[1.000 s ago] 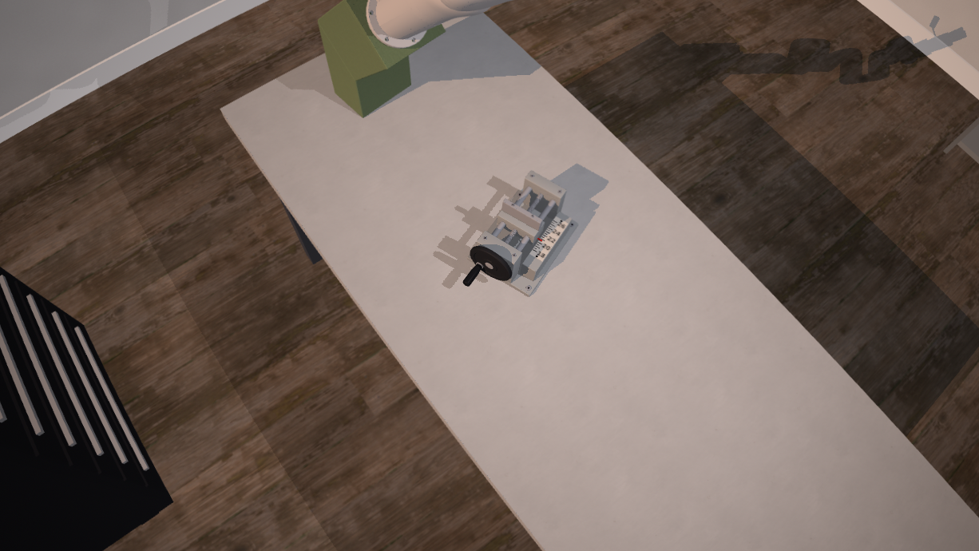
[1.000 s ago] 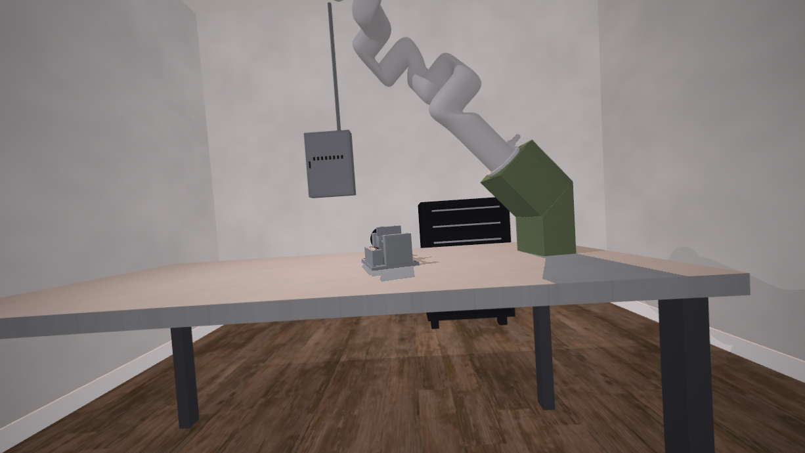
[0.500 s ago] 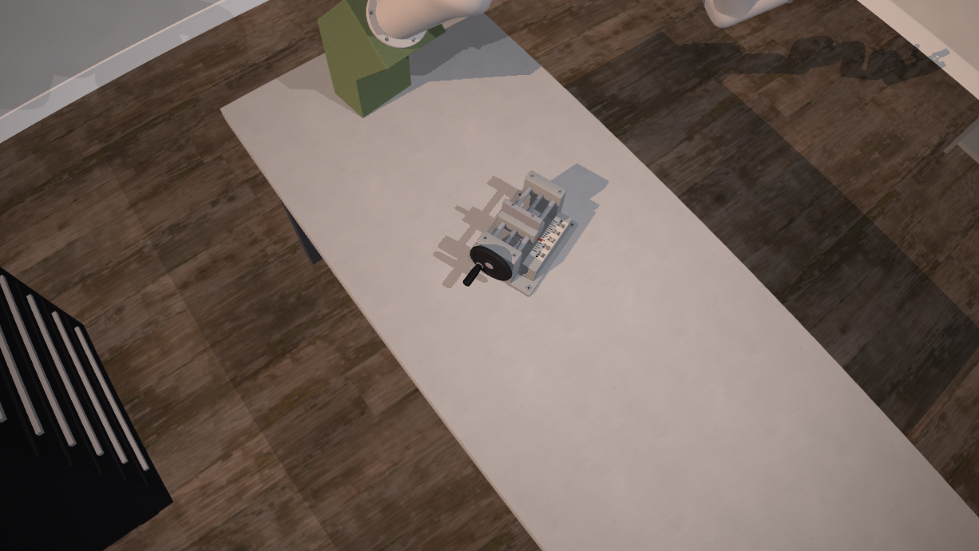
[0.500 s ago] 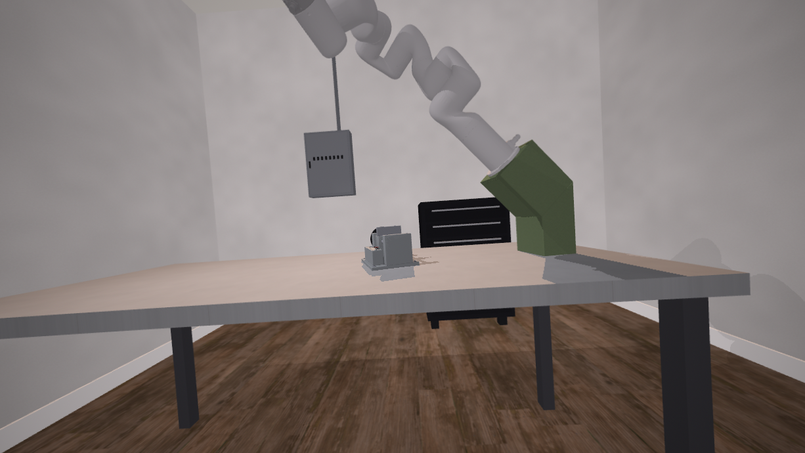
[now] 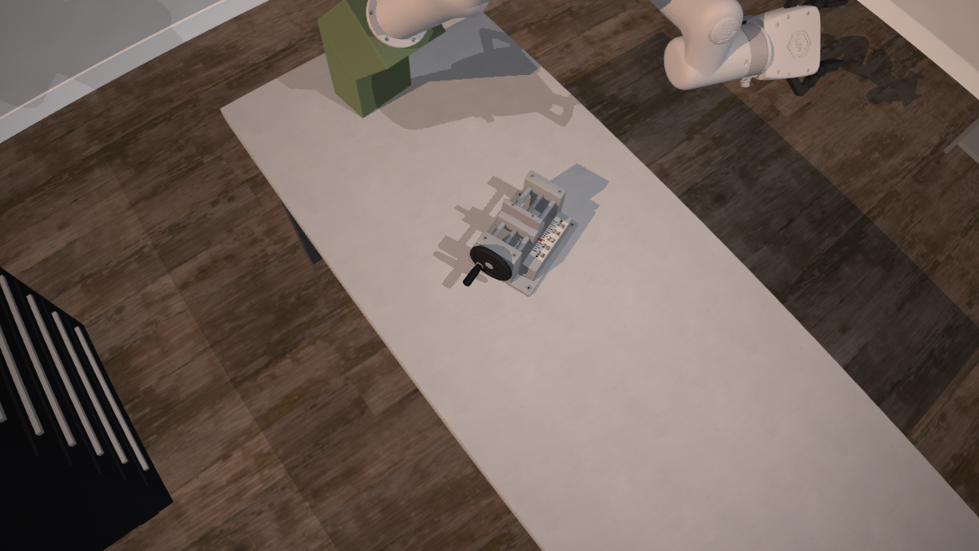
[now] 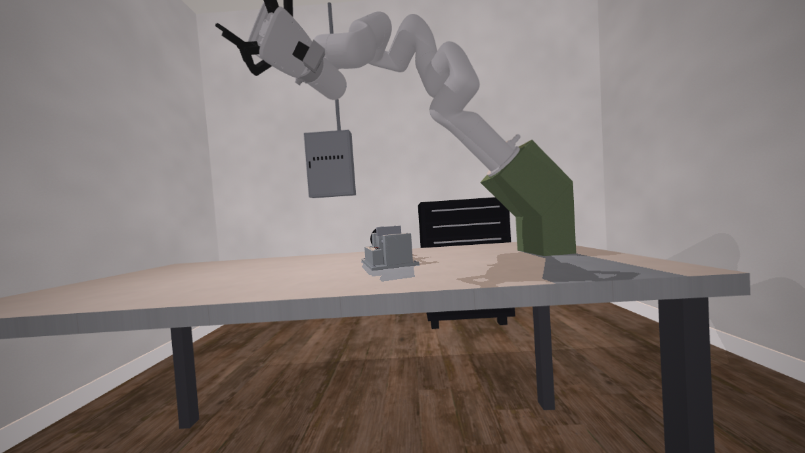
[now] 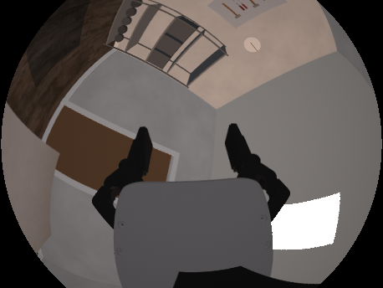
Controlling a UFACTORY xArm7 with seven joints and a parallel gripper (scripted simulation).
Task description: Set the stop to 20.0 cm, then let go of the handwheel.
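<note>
Right now my hand is 23 cm past the black handwheel, 51 cm to the left of it and 48 cm above it. Round my hand: handwheel knob: 23 cm behind, 53 cm to the right, 48 cm below; then grey stop block: 23 cm behind, 39 cm to the right, 44 cm below.
</note>
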